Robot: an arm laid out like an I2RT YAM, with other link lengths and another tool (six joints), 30 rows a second.
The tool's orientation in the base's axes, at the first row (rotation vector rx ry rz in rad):
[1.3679 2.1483 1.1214]
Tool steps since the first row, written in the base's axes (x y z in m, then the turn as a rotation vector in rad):
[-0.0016 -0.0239 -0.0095 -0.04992 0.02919 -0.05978]
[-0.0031 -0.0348 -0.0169 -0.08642 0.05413 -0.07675]
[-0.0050 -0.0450 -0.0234 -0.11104 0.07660 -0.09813]
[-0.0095 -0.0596 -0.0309 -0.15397 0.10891 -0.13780]
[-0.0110 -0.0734 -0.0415 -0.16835 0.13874 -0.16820]
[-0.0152 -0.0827 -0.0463 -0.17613 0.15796 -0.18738]
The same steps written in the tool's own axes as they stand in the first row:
[-0.0213 -0.0135 -0.0054 0.04224 -0.06959 0.01704]
[-0.0309 -0.0225 -0.0065 0.07929 -0.09897 0.01442]
[-0.0397 -0.0309 -0.0081 0.10810 -0.12525 0.02125]
[-0.0513 -0.0426 -0.0126 0.15207 -0.17443 0.03170]
[-0.0638 -0.0547 -0.0129 0.18152 -0.20003 0.05401]
[-0.0706 -0.0629 -0.0167 0.19985 -0.21533 0.06911]

